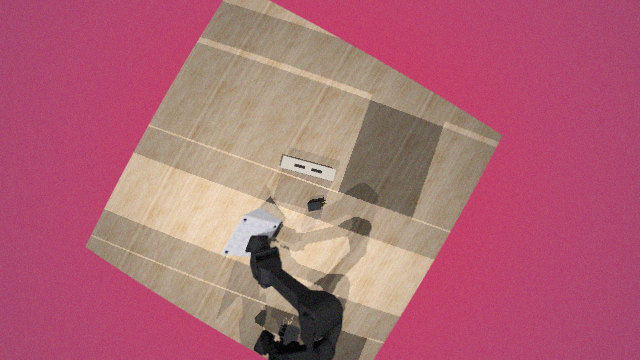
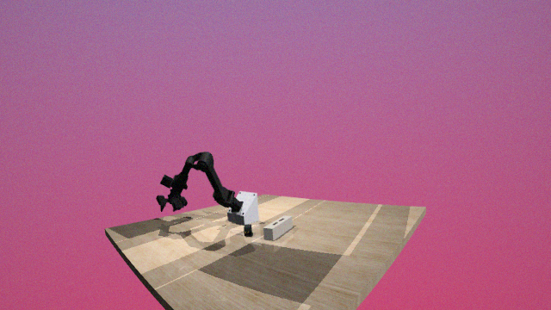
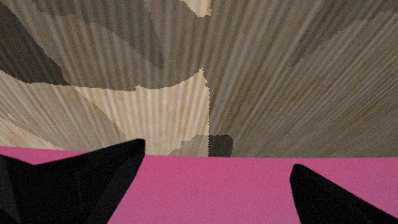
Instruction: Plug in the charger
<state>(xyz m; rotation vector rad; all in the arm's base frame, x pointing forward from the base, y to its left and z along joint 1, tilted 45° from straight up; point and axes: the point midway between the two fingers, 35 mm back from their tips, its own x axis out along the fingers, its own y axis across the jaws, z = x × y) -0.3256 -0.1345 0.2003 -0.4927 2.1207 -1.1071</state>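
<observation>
My gripper tip is 550 mm short of the black two-prong charger, 90 mm to the right of it and 40 mm above it.
</observation>
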